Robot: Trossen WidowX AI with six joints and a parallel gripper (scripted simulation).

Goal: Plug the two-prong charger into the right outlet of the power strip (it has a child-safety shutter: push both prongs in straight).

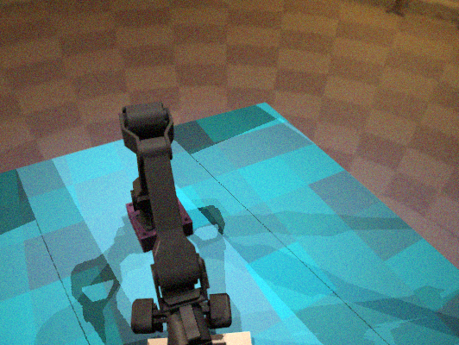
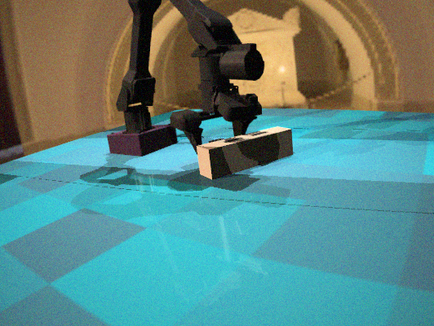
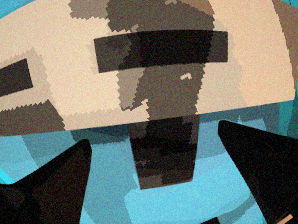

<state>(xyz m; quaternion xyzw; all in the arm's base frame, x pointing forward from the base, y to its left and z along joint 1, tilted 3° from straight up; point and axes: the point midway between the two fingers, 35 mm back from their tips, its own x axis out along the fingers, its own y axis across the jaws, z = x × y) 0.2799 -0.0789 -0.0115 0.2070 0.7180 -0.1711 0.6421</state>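
Right now my gripper tip is 2 cm short of the dark two-prong charger, 1 cm to the left of it and 1 cm below it.
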